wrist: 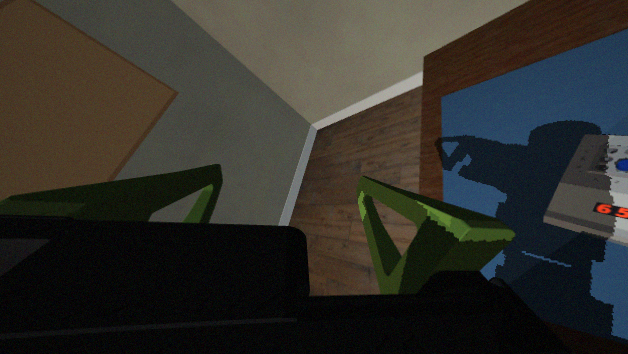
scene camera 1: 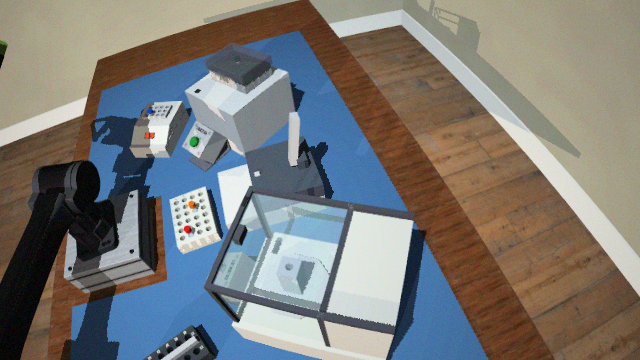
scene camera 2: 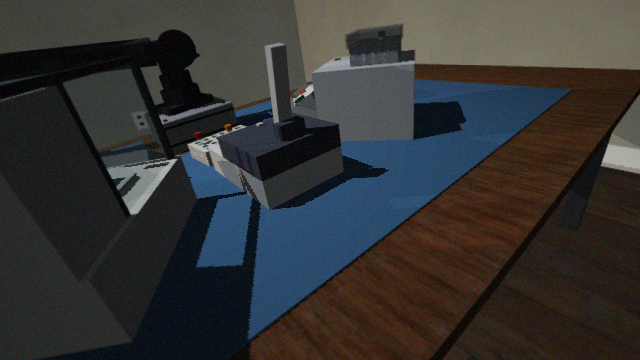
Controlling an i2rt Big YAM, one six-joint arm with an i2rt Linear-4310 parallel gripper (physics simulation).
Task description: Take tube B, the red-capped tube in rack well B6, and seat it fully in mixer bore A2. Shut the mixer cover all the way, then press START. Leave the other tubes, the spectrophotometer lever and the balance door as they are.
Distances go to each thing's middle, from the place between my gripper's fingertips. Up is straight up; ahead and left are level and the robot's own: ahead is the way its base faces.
The dark cover (scene camera 1: 239, 63) lies 48 cm ahead of my hand, 29 cm below it and 6 cm to the left of it. Round my hand: mixer (scene camera 1: 248, 115) (46 cm ahead, 37 cm below, 6 cm to the left); then glass-walled enclosure (scene camera 2: 101, 200) (47 cm to the right, 43 cm ahead, 35 cm below).
